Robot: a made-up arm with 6 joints.
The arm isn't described. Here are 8 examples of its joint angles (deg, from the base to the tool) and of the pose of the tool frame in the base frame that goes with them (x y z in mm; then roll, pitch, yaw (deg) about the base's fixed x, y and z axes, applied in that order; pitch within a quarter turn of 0, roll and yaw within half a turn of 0).
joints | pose
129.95 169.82 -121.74 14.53 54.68 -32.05 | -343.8 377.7 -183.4 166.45 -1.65 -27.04
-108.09 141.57 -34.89 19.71 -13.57 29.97 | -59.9 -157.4 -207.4 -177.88 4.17 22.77
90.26 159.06 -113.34 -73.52 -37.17 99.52 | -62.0 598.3 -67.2 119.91 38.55 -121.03
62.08 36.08 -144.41 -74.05 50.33 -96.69 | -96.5 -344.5 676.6 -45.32 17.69 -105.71
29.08 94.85 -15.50 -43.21 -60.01 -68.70 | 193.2 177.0 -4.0 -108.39 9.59 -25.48
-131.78 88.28 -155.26 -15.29 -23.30 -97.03 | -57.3 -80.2 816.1 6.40 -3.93 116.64
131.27 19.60 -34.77 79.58 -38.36 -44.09 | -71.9 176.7 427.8 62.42 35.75 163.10
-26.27 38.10 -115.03 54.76 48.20 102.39 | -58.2 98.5 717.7 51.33 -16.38 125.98
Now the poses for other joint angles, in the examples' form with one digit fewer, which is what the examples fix.
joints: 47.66 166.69 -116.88 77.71 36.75 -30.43
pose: 335 457 -146 131.1 5.3 -167.1
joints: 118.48 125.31 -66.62 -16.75 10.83 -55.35
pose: -207 394 -58 -154.4 5.2 10.8
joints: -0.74 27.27 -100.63 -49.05 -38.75 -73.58
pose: -181 51 707 27.8 -16.9 -124.5
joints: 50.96 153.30 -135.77 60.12 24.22 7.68
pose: 393 543 117 114.2 13.8 169.9
